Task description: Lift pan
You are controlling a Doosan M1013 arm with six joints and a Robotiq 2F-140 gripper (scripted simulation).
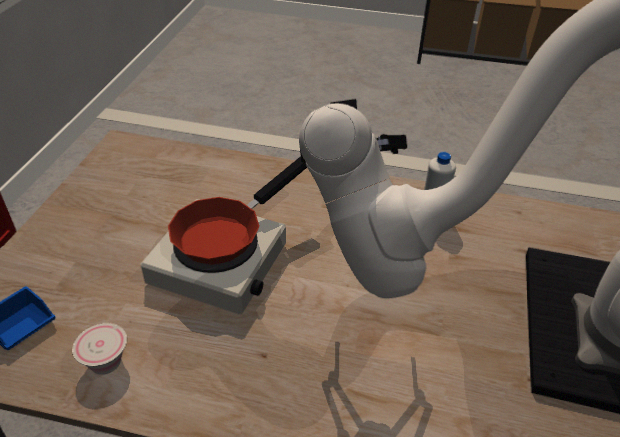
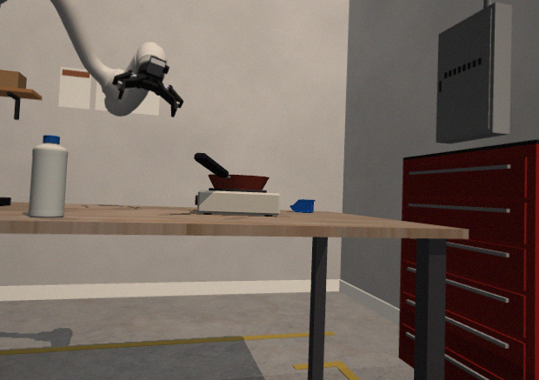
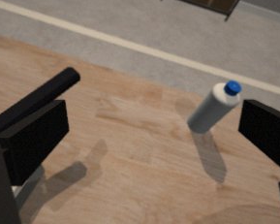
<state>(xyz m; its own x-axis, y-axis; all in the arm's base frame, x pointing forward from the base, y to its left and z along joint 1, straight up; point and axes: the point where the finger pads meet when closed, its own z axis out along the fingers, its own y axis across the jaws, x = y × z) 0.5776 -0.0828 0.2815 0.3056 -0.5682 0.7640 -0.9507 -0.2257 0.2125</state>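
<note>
Now: the red pan 250 mm ahead of my hand, 50 mm to the left of it and 200 mm below it. Also, from my hand: white bottle (170 mm behind, 230 mm to the right, 230 mm below); hot plate (260 mm ahead, 110 mm to the left, 270 mm below); white cup (390 mm ahead, 410 mm to the left, 270 mm below).
</note>
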